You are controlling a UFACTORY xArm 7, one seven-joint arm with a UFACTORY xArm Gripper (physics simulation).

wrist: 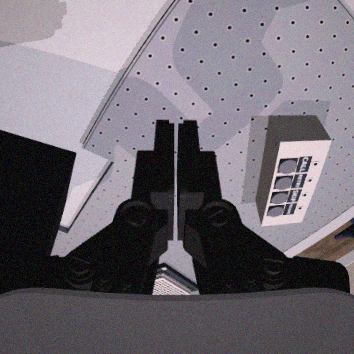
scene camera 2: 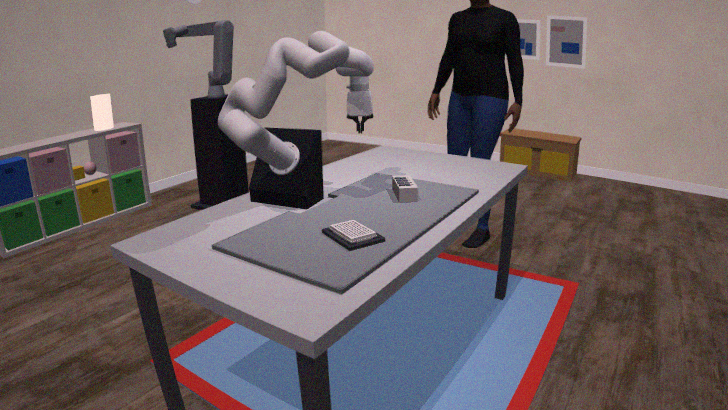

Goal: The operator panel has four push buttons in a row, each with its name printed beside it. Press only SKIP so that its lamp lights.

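Frame: origin at the arm's base, x ahead, y left, z up, level; metres.
Where they show: gripper, fingertip midpoint: (wrist: 175, 146) (scene camera 2: 360, 132); arm's base, link origin: (scene camera 2: 284, 158).
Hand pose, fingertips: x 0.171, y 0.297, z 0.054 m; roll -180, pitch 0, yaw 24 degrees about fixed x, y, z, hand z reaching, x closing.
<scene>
Each offset is from my fingertips to the centre of the thing. Level surfaces: height alone.
The operator panel @[0.228 m ahead, 0.111 m right, 0.175 m down] (scene camera 2: 406, 192) (wrist: 295, 134) is a white-faced box on the grey mat. In the wrist view it is on the right, with four dark round buttons in a row, printed labels beside them and small unlit-looking lamps. The end button @[0.190 m ahead, 0.080 m right, 0.150 m down] (wrist: 288, 166) nearest the top is labelled CALL. The third button @[0.220 m ahead, 0.132 m right, 0.150 m down] (wrist: 278, 197) from that end seems to be SKIP; its print is blurred. The other two names are hard to read. My gripper (scene camera 2: 360, 131) (wrist: 175, 146) is shut and empty, pointing down. It hangs high above the table, to the panel's left in both views, touching nothing.
A white gridded block @[0.221 m ahead, 0.548 m right, 0.183 m down] (scene camera 2: 353, 230) (wrist: 172, 286) on a black base lies on the perforated mat @[0.202 m down] (scene camera 2: 285, 249) (wrist: 220, 107). My black mount (scene camera 2: 287, 165) stands at the table's (scene camera 2: 219, 300) back edge. A person (scene camera 2: 481, 61) stands beyond the table; another arm (scene camera 2: 222, 56) stands behind.
</scene>
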